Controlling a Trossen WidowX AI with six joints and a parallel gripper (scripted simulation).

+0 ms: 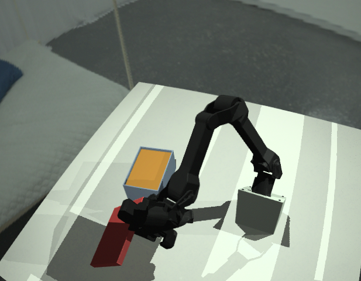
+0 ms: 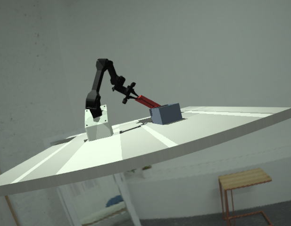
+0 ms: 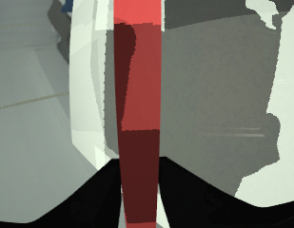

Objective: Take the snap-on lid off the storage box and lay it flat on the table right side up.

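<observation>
Right now the red lid is 60 mm ahead of my gripper tip, 50 mm below it and 10 mm to the left of it. From my gripper tip the other things lie so: storage box: 320 mm to the right, 150 mm below, 100 mm ahead.
</observation>
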